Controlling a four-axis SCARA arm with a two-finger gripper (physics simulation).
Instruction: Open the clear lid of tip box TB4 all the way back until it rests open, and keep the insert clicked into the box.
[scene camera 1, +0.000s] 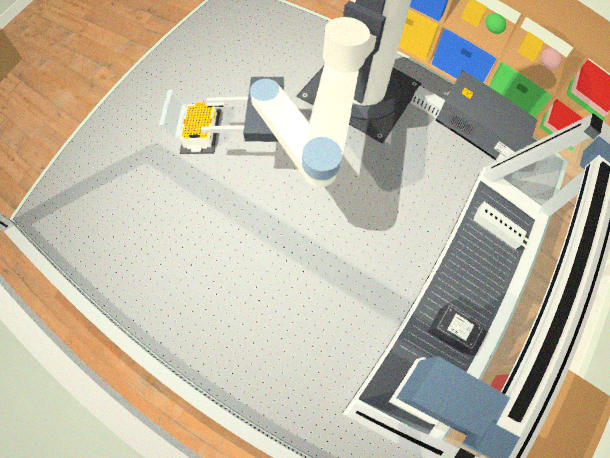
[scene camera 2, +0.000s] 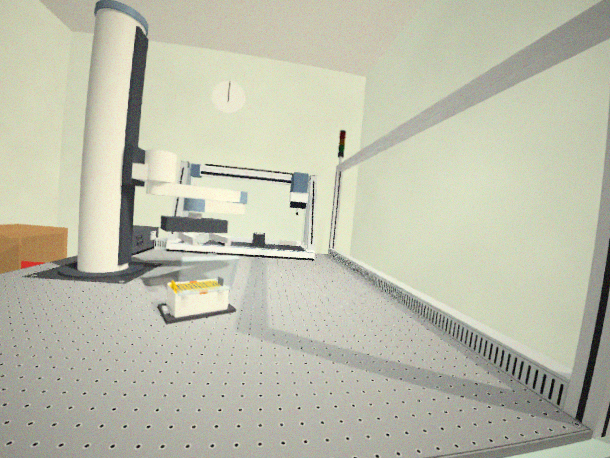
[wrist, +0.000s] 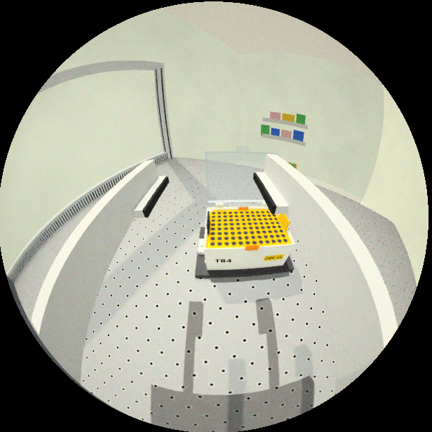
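Seen in the pictures: gripper, fingertip midpoint: (scene camera 1: 204, 115) (scene camera 2: 212, 241); arm's base, origin of the base link: (scene camera 1: 361, 90) (scene camera 2: 103, 272).
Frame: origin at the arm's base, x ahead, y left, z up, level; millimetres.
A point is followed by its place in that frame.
Tip box TB4 (scene camera 1: 198, 125) (scene camera 2: 199, 301) @[x 420, y -360, z 49 mm] (wrist: 245, 256) is white and stands upright on a dark base plate. Its clear lid (scene camera 1: 170, 110) @[x 437, y -389, z 123 mm] (scene camera 2: 210, 267) @[x 446, y -392, z 137 mm] (wrist: 232, 172) stands up from the far long edge, leaning back away from the box; its exact angle is hard to tell. The yellow insert (scene camera 1: 199, 119) @[x 398, y -318, z 71 mm] (scene camera 2: 199, 286) @[x 407, y -314, z 70 mm] (wrist: 245, 229) looks level in the box, with orange clips at both long edges. My gripper (scene camera 1: 205, 114) @[x 422, y -258, z 173 mm] (scene camera 2: 215, 242) @[x 422, y -258, z 173 mm] (wrist: 209, 165) is shut to its narrow setting, with a gap between the fingers and nothing in it. The fingers are above the box, apart from it.
The arm's column (scene camera 1: 389, 55) @[x 32, y 68, z 265 mm] (scene camera 2: 104, 150) @[x 25, y -70, z 415 mm] stands on the perforated table (scene camera 1: 200, 240) @[x 669, y -106, z 13 mm] (scene camera 2: 300, 400) @[x 616, y -624, z 13 mm]. A dark grey control box (scene camera 1: 485, 110) @[x -98, y 374, z 128 mm] is beside it. A gantry frame (scene camera 2: 250, 172) @[x 446, y 622, z 495 mm] stands over a ribbed deck (scene camera 1: 467, 265) @[x 354, y 528, z 62 mm] carrying a white strip (scene camera 1: 500, 225) @[x 217, y 559, z 106 mm] and a black block (scene camera 1: 460, 325) @[x 527, y 571, z 133 mm].
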